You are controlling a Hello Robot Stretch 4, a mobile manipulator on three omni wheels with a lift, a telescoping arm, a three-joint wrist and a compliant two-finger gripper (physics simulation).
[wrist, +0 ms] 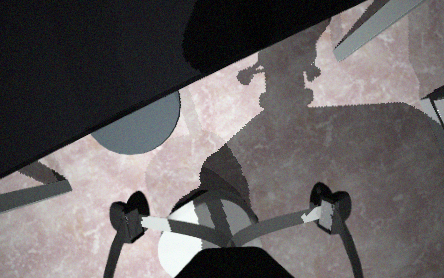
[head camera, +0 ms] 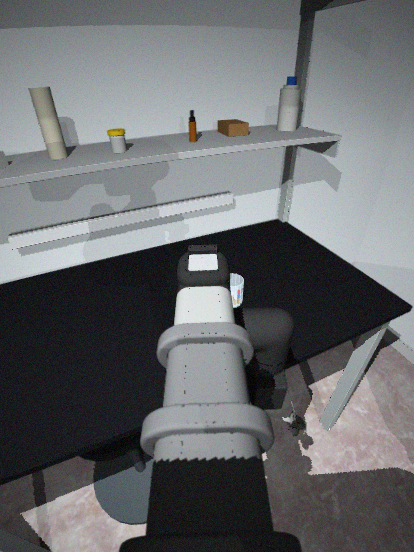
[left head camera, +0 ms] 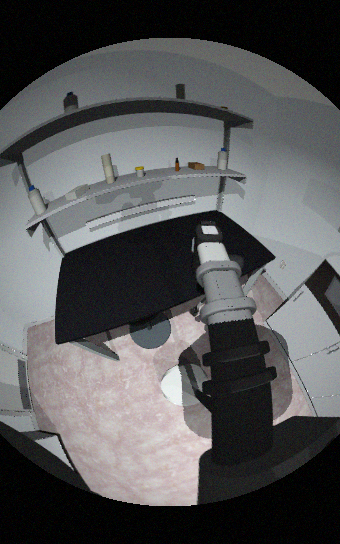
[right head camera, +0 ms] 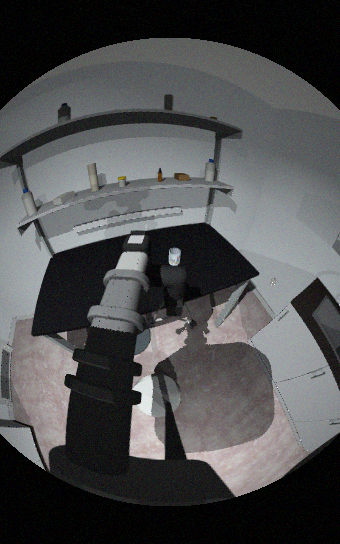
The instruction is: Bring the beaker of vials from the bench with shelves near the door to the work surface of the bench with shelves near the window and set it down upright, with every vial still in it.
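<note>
The beaker of vials (head camera: 237, 291) (right head camera: 174, 256) stands upright on the black top of the bench with shelves (head camera: 90, 340) (left head camera: 115, 285) (right head camera: 70, 290) (wrist: 75, 75). Coloured bits of the vials show through its clear wall; the arm covers its left part in the head view. In the left head view a thin sliver of the beaker (left head camera: 193, 244) shows beside the arm. My gripper (wrist: 229, 203) is open, with bare floor and a pale disc seen between and beyond its fingers. It points down near the bench's front edge, nearer to me than the beaker. The other bench is not identifiable here.
A shelf (head camera: 175, 152) above the bench holds a tall beige cylinder (head camera: 49, 122), a yellow-lidded jar (head camera: 117, 141), an amber bottle (head camera: 193, 130), a brown box (head camera: 233, 128) and a blue-capped bottle (head camera: 288, 107). A round grey base (wrist: 137, 130) is under the bench. White cabinets (right head camera: 305, 345) stand at right.
</note>
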